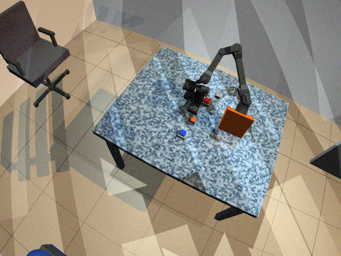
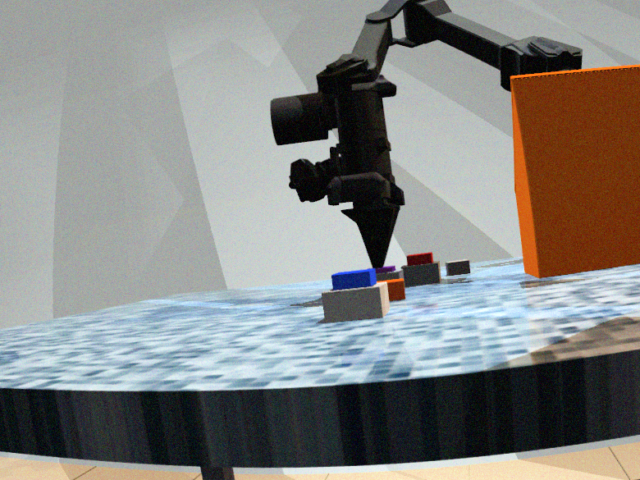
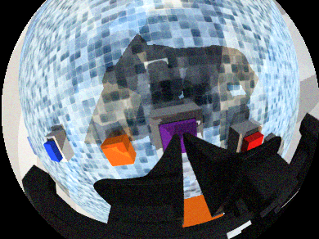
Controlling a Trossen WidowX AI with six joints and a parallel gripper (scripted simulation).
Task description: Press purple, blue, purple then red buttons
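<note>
Right now the purple button is right at my gripper tip. Also, from my gripper tip: small orange block (2 cm behind, 7 cm to the left, 2 cm below); blue button (1 cm behind, 20 cm to the left); red button (4 cm behind, 10 cm to the right).
</note>
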